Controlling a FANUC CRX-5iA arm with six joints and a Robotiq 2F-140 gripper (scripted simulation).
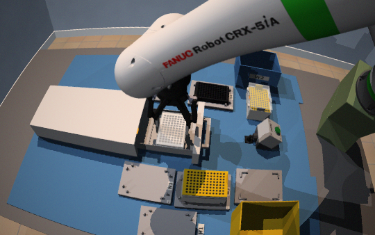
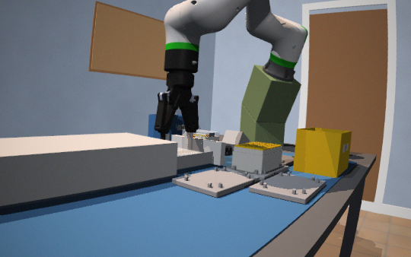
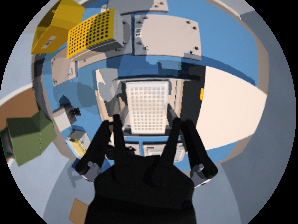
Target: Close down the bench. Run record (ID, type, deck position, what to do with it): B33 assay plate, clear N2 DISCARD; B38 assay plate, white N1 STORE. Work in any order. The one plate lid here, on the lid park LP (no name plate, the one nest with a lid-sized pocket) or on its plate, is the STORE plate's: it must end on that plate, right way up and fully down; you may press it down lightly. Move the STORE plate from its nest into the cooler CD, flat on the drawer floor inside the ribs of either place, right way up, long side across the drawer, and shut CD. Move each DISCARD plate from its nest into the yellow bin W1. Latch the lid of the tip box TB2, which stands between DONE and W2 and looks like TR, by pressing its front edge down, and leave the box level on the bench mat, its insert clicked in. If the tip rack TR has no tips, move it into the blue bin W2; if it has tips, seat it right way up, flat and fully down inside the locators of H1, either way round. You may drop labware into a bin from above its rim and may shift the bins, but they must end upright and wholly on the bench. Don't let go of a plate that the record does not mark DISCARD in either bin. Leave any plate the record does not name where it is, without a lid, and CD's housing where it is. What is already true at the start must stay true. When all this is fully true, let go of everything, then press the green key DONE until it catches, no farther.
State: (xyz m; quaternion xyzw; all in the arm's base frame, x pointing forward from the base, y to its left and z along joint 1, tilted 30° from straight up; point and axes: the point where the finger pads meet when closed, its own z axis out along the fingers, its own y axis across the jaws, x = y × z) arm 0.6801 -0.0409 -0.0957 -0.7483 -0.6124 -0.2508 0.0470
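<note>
Right now my hand is 40 mm short of the cooler drawer and 30 mm above it. Also, from my hand: cooler CD 170 mm ahead, 20 mm to the right, 20 mm below; then clear plate 40 mm ahead, 200 mm to the right, 30 mm below; then tip rack TR 100 mm behind, 200 mm to the left.
</note>
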